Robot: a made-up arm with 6 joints. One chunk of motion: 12 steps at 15 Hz.
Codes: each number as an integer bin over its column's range. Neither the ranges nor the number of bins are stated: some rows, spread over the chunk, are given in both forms.
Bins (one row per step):
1: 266 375 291 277 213 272
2: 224 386 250 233 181 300
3: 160 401 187 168 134 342
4: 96 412 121 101 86 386
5: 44 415 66 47 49 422
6: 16 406 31 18 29 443
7: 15 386 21 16 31 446
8: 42 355 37 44 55 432
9: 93 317 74 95 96 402
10: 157 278 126 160 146 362
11: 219 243 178 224 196 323
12: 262 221 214 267 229 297
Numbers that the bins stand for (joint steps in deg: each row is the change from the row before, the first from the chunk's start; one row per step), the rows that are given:
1: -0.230 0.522 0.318 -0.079 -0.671 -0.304
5: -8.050 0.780 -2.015 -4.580 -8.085 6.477
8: -8.121 0.393 -2.316 -4.639 -7.814 6.929
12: -0.371 -0.473 -0.480 -0.275 0.052 0.826
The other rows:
2: -1.710 0.593 -0.107 -0.940 -2.118 0.962
3: -3.964 0.690 -0.760 -2.212 -4.242 2.860
4: -6.218 0.761 -1.445 -3.523 -6.412 4.849
6: -9.036 0.722 -2.378 -5.148 -8.989 7.426
7: -9.072 0.593 -2.482 -5.187 -8.899 7.562
9: -6.324 0.147 -1.932 -3.641 -5.960 5.573
10: -4.070 -0.105 -1.393 -2.369 -3.700 3.764
11: -1.886 -0.331 -0.854 -1.116 -1.440 2.001

